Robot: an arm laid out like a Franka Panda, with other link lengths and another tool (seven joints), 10 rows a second.
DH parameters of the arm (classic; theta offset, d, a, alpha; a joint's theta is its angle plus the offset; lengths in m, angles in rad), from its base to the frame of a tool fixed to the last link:
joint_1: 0 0.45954 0 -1.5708
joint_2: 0 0 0 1.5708
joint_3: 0 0.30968 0.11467 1.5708
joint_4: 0 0 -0.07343 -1.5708
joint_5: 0 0.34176 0 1.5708
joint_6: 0 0 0.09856 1.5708
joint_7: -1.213 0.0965 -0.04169 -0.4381
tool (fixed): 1.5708 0.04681 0 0
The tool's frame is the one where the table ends.
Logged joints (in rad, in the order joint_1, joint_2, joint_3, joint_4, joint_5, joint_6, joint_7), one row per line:
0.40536, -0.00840, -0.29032, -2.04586, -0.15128, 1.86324, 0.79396
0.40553, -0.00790, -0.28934, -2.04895, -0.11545, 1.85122, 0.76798
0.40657, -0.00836, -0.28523, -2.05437, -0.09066, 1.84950, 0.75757
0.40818, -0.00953, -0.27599, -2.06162, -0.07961, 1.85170, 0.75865
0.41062, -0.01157, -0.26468, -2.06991, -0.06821, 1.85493, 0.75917
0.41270, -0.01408, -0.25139, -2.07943, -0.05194, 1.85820, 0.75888
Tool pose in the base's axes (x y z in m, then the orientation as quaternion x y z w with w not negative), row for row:
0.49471, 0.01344, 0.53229, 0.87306, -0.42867, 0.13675, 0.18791
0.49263, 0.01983, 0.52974, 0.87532, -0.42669, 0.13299, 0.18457
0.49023, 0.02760, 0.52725, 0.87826, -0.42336, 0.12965, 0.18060
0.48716, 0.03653, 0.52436, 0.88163, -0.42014, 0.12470, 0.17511
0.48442, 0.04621, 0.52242, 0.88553, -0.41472, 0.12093, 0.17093
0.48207, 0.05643, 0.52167, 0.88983, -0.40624, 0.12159, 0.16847
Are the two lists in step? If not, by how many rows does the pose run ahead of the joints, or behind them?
The pose runs 2 rows ahead of the joints: the pose in row i belongs to the joints in row i + 2.
